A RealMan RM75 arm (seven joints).
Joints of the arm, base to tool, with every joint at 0 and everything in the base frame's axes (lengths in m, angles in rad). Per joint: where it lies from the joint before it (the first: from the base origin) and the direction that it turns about. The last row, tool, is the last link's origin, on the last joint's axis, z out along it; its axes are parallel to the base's.
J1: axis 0 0 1 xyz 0 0 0.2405
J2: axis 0 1 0 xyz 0 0 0
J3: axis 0 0 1 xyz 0 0 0.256
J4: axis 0 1 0 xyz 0 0 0
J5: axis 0 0 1 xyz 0 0 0.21
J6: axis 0 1 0 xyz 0 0 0
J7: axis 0 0 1 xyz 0 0 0.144
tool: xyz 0 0 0
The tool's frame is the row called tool.
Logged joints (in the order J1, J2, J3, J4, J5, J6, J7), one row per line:
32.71, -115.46, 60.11, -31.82, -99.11, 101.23, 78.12
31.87, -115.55, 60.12, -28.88, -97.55, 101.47, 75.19
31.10, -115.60, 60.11, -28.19, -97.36, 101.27, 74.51
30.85, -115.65, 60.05, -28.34, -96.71, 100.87, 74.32
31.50, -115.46, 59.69, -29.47, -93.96, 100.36, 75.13
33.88, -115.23, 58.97, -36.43, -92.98, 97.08, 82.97
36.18, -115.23, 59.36, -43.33, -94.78, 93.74, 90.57
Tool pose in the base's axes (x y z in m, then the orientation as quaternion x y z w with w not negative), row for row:
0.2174, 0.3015, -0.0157, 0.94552, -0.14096, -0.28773, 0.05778
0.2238, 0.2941, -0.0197, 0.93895, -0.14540, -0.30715, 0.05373
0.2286, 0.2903, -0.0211, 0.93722, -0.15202, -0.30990, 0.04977
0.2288, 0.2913, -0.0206, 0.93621, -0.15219, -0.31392, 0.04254
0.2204, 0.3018, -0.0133, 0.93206, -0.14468, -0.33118, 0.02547
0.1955, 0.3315, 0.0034, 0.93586, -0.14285, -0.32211, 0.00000
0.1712, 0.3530, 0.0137, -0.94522, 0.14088, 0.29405, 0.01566
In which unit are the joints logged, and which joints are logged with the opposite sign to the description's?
The joints are logged in degrees. Opposite sign: J2, J3, J6.
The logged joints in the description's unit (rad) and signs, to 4 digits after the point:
0.5709, 2.0152, -1.0491, -0.5554, -1.7298, -1.7668, 1.3635
0.5562, 2.0167, -1.0493, -0.5041, -1.7026, -1.7710, 1.3123
0.5428, 2.0176, -1.0491, -0.4920, -1.6993, -1.7675, 1.3004
0.5384, 2.0185, -1.0481, -0.4946, -1.6879, -1.7605, 1.2971
0.5498, 2.0152, -1.0418, -0.5143, -1.6399, -1.7516, 1.3113
0.5913, 2.0111, -1.0292, -0.6358, -1.6228, -1.6944, 1.4481
0.6315, 2.0111, -1.0360, -0.7563, -1.6542, -1.6361, 1.5807

